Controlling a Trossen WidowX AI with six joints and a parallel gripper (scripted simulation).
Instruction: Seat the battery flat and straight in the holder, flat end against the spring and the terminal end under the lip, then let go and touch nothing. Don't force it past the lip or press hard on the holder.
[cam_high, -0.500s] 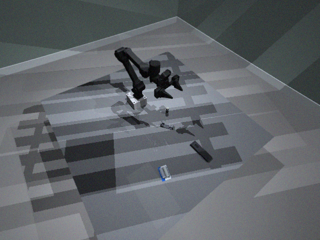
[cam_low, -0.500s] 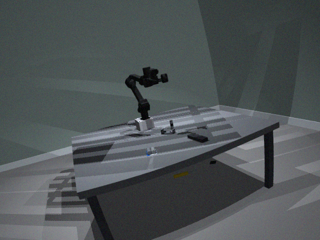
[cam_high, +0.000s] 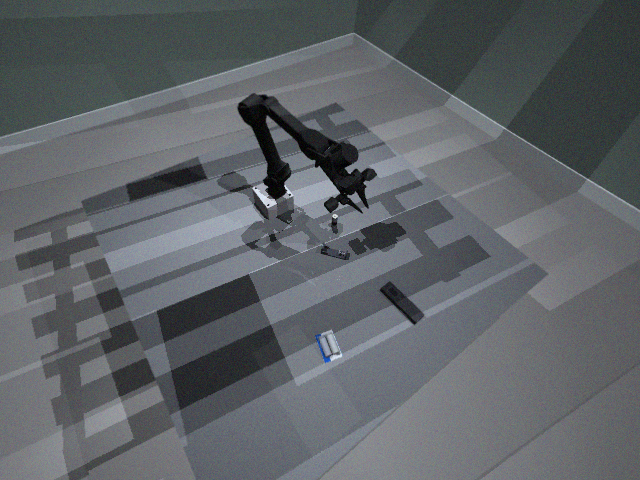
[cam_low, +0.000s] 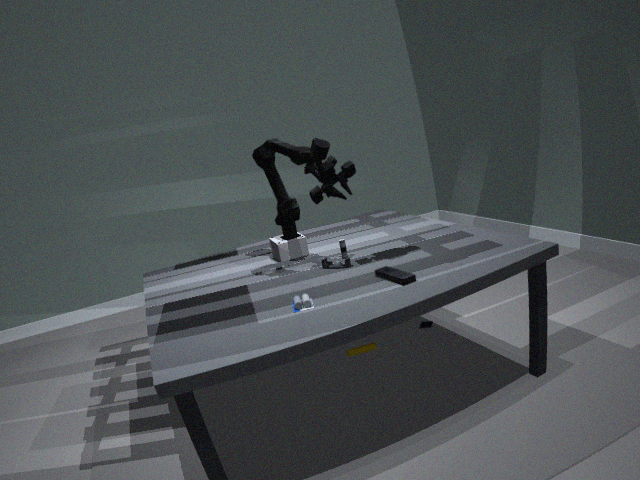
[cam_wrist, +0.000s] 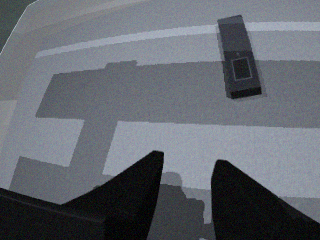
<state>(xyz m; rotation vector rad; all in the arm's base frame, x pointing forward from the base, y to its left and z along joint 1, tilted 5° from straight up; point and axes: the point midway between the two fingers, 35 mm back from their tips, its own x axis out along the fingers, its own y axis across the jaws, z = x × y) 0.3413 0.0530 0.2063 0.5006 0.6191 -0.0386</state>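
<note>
My gripper tip is 200 mm above the battery, 140 mm past it and 30 mm to the right of it. Also, from my gripper tip: flat black block: 250 mm ahead, 220 mm below, 60 mm to the right.
</note>
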